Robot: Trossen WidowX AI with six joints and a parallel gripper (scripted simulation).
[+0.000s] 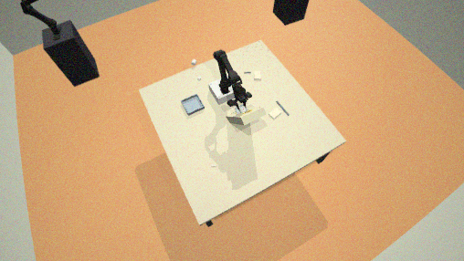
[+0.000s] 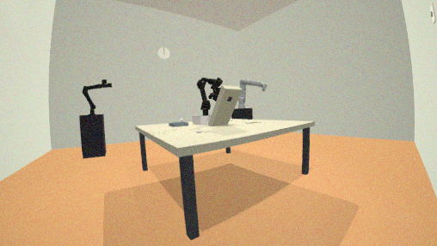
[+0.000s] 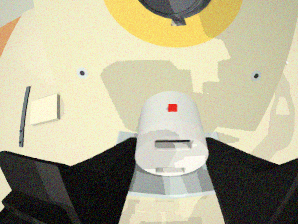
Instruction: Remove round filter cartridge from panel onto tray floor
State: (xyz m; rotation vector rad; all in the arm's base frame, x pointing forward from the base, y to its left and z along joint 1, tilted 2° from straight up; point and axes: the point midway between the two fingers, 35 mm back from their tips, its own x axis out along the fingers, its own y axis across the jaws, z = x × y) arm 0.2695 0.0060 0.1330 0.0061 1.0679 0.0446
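My gripper tip is 4 cm short of the service panel and 2 cm above it. Round my gripper tip: blue-grey tray (33 cm behind, 30 cm to the right, 19 cm below); then white round filter cartridge (right at my gripper tip).
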